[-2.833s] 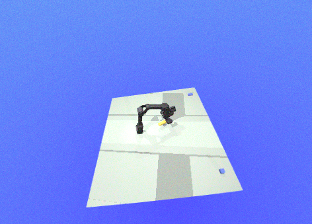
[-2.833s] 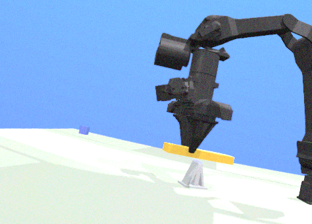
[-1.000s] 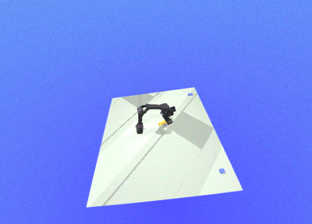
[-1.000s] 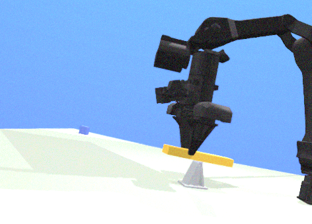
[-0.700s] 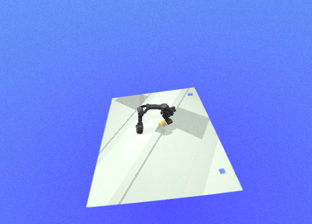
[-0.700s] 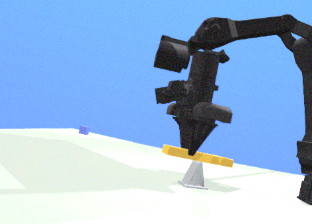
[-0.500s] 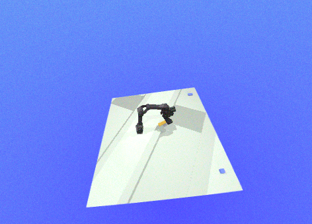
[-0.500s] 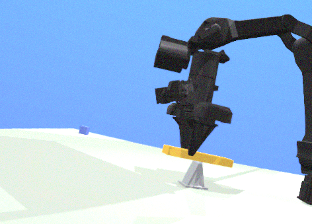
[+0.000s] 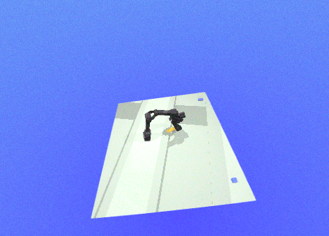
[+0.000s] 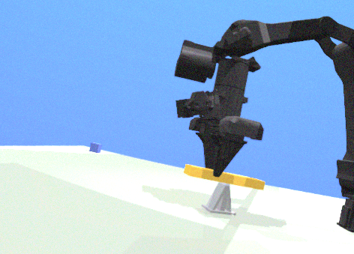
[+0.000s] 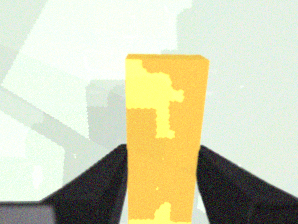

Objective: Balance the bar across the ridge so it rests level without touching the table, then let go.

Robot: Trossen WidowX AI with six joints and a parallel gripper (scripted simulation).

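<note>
The yellow bar is 3 cm behind my gripper tip and 1 cm to the right of it.
</note>
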